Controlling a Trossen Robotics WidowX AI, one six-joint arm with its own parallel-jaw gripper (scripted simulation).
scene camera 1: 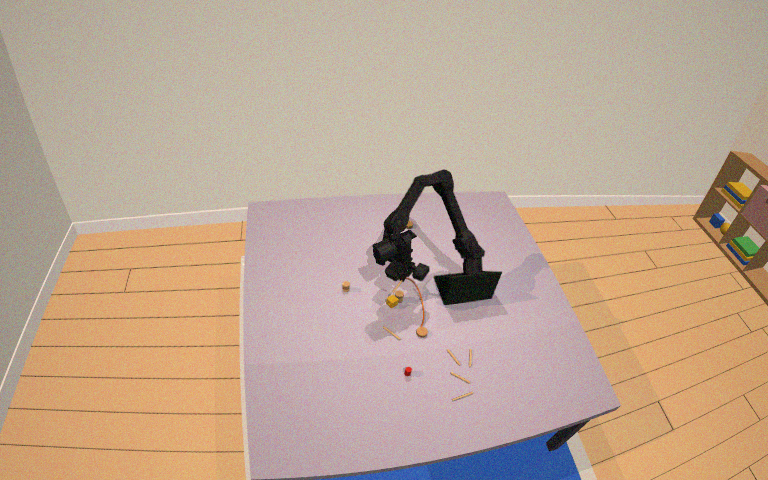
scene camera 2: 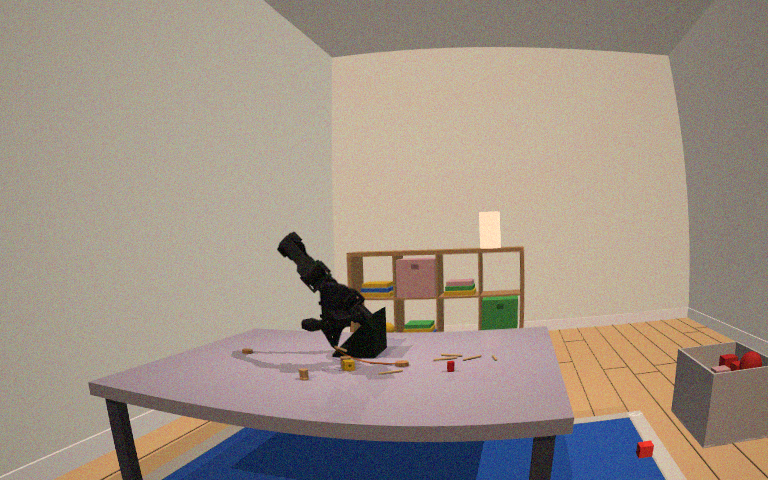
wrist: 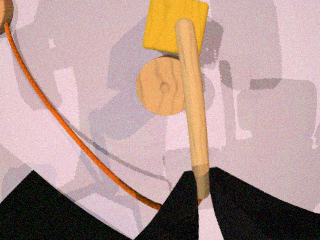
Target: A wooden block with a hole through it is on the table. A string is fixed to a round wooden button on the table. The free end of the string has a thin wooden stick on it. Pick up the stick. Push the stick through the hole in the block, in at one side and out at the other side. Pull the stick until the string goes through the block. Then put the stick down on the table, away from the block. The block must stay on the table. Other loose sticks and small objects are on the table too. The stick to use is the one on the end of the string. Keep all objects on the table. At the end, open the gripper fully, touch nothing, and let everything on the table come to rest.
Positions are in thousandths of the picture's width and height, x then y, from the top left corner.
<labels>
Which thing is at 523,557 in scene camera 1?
My gripper.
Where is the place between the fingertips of my gripper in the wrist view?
627,740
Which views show my gripper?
Scene camera 1, scene camera 2 and the wrist view: all of them.
</labels>
